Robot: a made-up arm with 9 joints.
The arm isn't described. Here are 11 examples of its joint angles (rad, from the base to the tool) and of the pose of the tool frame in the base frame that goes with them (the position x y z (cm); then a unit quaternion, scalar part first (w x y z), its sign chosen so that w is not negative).
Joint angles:
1: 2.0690 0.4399 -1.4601 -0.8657 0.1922 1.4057 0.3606 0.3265 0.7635
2: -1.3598 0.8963 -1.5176 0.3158 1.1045 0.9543 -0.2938 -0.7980 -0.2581
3: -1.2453 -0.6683 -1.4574 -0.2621 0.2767 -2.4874 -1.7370 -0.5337 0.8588
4: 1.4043 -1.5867 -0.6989 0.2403 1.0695 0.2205 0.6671 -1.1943 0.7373
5: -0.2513 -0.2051 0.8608 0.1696 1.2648 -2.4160 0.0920 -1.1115 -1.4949
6: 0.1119 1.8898 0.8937 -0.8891 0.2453 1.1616 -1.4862 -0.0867 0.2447
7: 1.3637 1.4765 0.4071 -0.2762 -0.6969 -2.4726 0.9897 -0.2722 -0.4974
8: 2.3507 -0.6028 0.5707 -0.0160 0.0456 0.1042 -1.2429 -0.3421 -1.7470
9: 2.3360 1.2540 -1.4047 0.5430 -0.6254 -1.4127 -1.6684 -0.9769 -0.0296
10: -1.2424 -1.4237 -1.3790 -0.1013 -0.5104 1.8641 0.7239 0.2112 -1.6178
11: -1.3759 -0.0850 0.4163 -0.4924 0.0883 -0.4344 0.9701 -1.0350 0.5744
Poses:
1: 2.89 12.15 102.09 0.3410 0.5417 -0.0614 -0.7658
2: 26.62 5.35 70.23 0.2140 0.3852 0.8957 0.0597
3: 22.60 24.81 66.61 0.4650 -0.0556 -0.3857 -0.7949
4: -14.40 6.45 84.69 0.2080 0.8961 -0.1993 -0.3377
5: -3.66 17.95 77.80 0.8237 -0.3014 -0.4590 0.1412
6: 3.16 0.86 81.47 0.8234 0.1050 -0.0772 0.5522
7: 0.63 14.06 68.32 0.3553 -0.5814 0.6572 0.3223
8: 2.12 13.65 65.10 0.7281 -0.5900 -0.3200 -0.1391
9: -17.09 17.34 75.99 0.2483 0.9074 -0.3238 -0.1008
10: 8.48 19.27 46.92 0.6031 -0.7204 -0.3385 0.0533
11: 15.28 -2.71 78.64 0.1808 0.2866 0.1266 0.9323
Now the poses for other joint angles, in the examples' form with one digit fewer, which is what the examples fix.
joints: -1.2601 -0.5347 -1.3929 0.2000 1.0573 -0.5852 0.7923 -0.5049 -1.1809
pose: 3.8 16.9 60.1 0.247 -0.313 0.905 0.147
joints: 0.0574 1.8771 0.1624 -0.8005 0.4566 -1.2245 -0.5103 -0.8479 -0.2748
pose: -0.3 21.6 77.3 0.668 -0.585 0.429 0.165
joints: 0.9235 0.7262 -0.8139 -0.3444 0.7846 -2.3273 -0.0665 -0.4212 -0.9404
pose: 2.5 12.9 60.4 0.312 -0.219 -0.801 0.463
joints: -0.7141 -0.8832 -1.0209 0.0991 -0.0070 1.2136 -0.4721 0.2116 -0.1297
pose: 22.2 16.2 67.3 0.017 -0.310 -0.752 -0.581
